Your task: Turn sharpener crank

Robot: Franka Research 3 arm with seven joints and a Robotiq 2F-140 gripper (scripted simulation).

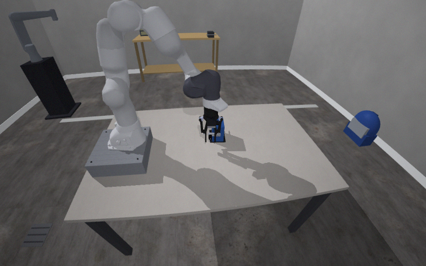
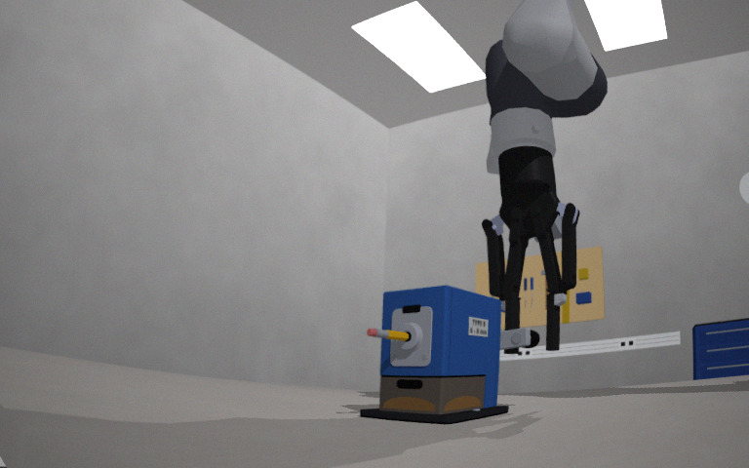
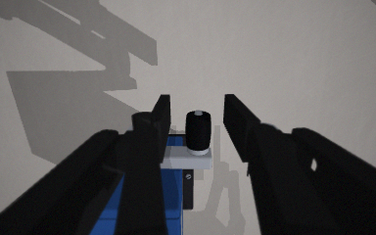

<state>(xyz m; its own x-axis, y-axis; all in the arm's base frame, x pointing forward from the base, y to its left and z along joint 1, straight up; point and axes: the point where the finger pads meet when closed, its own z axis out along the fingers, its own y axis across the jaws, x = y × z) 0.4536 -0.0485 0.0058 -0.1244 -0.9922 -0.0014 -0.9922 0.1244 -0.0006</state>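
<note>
The black knob lies 20 mm below my hand and 10 mm to the left of it.
</note>
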